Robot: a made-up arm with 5 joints.
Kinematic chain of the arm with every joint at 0, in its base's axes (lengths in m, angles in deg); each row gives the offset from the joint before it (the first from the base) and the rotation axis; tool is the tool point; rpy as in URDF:
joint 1: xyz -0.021 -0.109 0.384 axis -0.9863 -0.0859 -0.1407
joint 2: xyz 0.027 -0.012 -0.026 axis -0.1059 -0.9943 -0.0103
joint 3: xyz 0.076 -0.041 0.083 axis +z
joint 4: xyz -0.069 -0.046 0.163 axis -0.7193 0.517 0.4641
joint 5: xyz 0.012 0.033 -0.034 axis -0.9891 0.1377 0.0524
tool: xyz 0.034 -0.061 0.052 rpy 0 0 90
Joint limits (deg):
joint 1: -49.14..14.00
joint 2: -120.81..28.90
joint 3: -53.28..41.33
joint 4: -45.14..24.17
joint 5: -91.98..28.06
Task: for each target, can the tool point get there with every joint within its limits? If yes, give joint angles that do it. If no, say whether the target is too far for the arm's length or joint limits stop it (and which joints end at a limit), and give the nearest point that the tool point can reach.
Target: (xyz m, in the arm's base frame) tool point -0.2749 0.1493 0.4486
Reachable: no: joint limits stop it (at a limit: joint 1, joint 2, joint 3, joint 4) | nearest point -0.1531 -0.1106 0.5971 | short by 0.323 m
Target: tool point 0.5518 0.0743 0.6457
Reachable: no: too far | nearest point 0.2439 -0.1757 0.5303 | short by 0.413 m
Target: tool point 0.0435 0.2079 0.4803
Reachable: no: joint limits stop it (at a limit: joint 1, joint 3, joint 4, joint 5) | nearest point -0.0068 -0.0987 0.6364 | short by 0.348 m
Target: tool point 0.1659 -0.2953 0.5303
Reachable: yes | joints -23.94 -12.19 29.51 6.29 8.58
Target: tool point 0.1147 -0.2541 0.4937
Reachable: yes | joints -18.09 -31.57 -43.95 -26.17 -39.43
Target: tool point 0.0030 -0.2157 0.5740
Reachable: yes | joints 8.26 3.84 -20.04 8.50 -55.22
